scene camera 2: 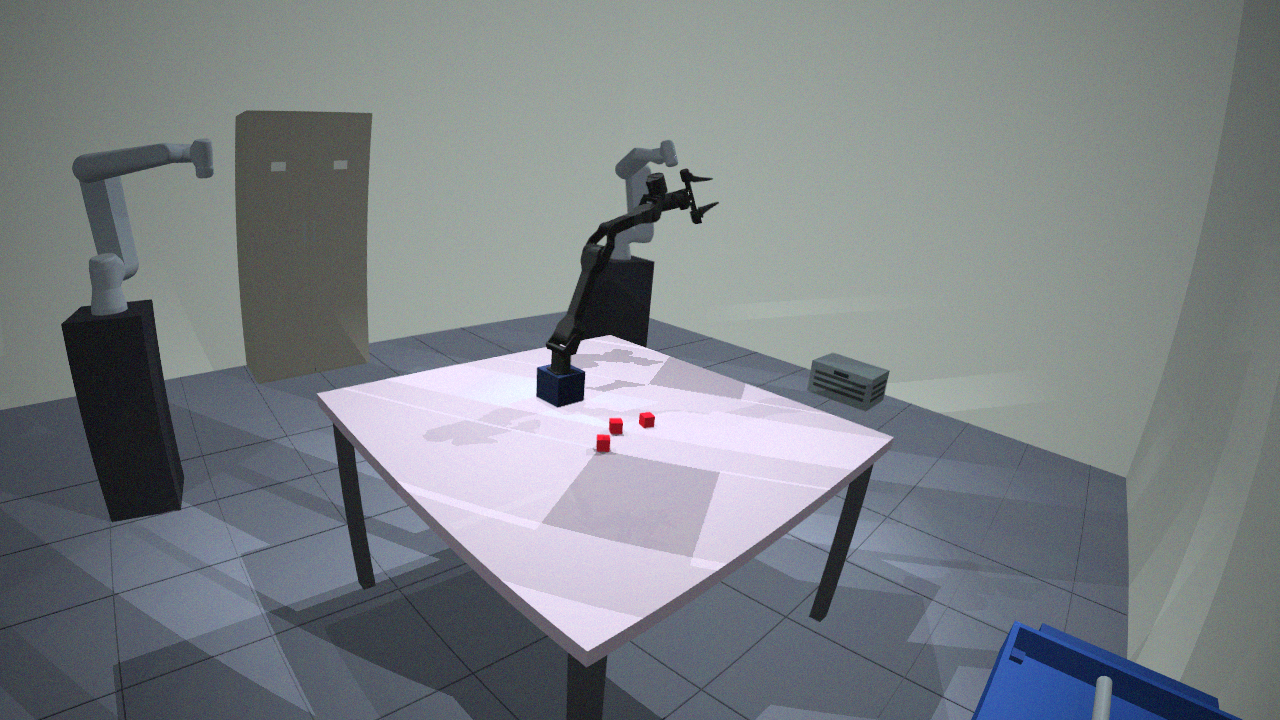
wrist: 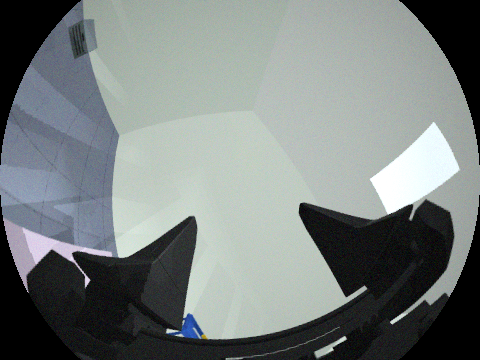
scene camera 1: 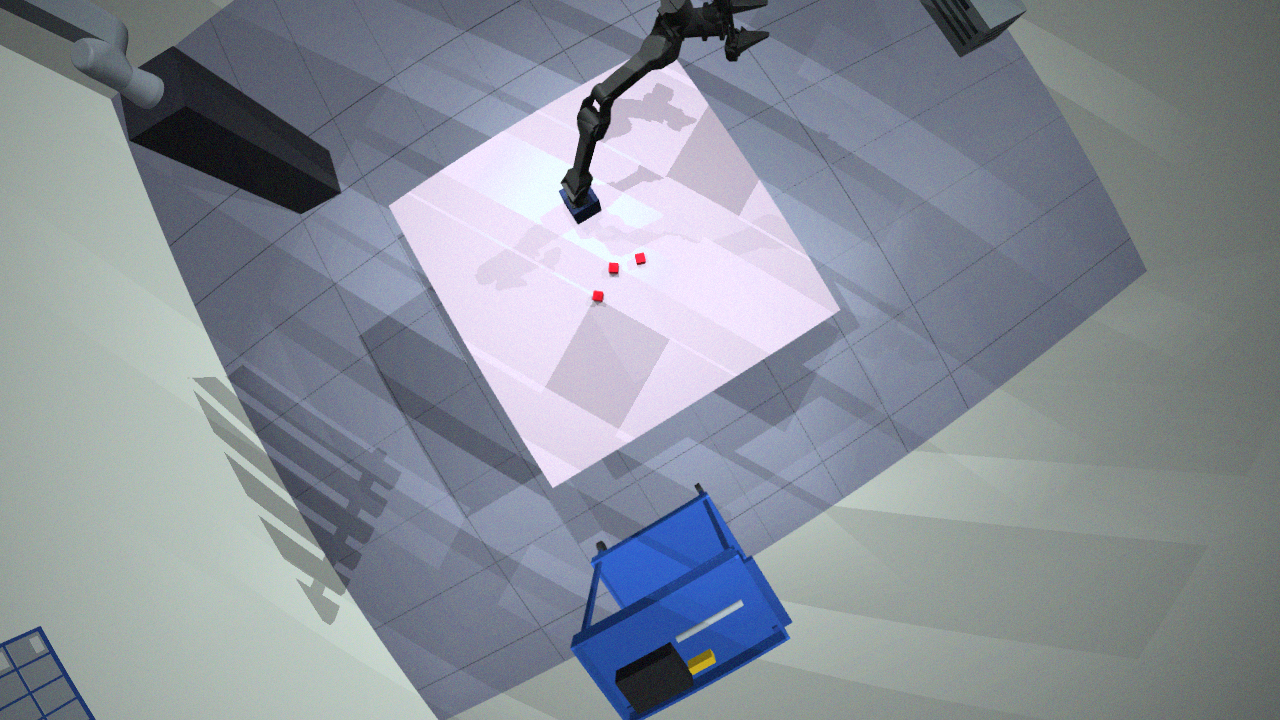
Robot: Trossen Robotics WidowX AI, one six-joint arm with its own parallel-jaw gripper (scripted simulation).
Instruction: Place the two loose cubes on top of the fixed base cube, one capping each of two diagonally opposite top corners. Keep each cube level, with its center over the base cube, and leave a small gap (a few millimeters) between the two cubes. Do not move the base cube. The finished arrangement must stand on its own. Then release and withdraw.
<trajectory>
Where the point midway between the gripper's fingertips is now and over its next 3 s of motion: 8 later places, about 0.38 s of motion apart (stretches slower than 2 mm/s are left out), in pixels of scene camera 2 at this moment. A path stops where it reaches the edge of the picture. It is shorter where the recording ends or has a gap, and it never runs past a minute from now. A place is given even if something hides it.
My gripper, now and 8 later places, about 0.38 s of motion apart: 715, 190; 727, 204; 749, 241; 751, 290; 724, 338; 674, 375; 628, 388; 620, 397; 617, 411
</trajectory>
